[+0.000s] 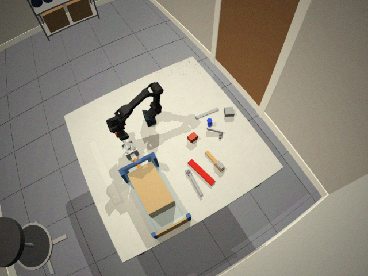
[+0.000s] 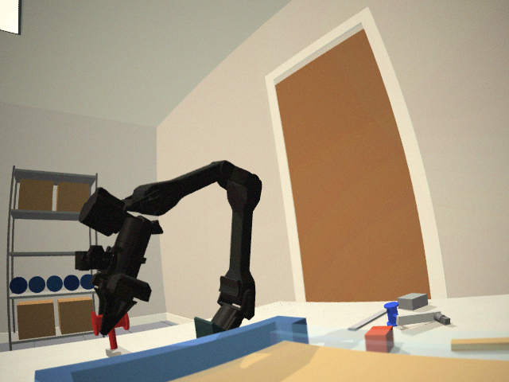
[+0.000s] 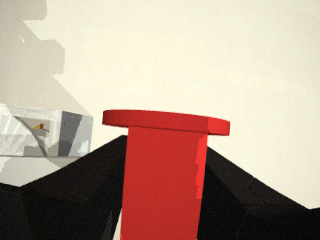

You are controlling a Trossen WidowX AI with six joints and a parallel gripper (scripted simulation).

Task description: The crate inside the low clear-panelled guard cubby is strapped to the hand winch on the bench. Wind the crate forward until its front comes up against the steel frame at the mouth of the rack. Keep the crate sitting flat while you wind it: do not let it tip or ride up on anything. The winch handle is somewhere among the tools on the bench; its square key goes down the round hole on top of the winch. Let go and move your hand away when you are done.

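The winch is 100 mm below my gripper tip, 80 mm ahead of it and 20 mm to the left of it. Also, from my gripper tip: red bar (500 mm ahead, 370 mm to the left, 120 mm below); red grip (20 mm to the left); crank with blue knob (640 mm to the left, 270 mm ahead, 110 mm below).
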